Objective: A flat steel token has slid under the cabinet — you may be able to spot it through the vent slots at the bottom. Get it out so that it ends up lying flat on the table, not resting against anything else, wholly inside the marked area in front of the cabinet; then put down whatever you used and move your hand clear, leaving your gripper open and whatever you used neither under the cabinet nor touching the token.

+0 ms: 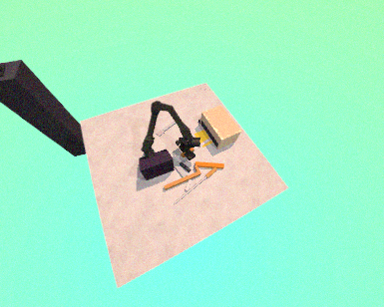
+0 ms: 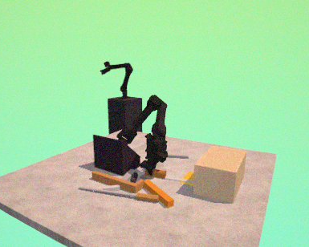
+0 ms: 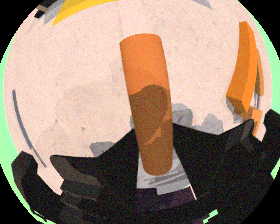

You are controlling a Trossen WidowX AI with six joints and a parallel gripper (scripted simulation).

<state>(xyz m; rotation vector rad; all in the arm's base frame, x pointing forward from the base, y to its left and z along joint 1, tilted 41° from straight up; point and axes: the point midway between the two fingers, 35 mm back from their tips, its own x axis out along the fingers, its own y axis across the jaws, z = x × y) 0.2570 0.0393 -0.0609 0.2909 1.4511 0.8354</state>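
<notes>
Now: the dark-handled tool 5 cm behind my gripper tip and 7 cm to the right of it. From my gripper tip the other things lie so: orange bar 15 cm ahead, 15 cm to the right, 1 cm above.
</notes>
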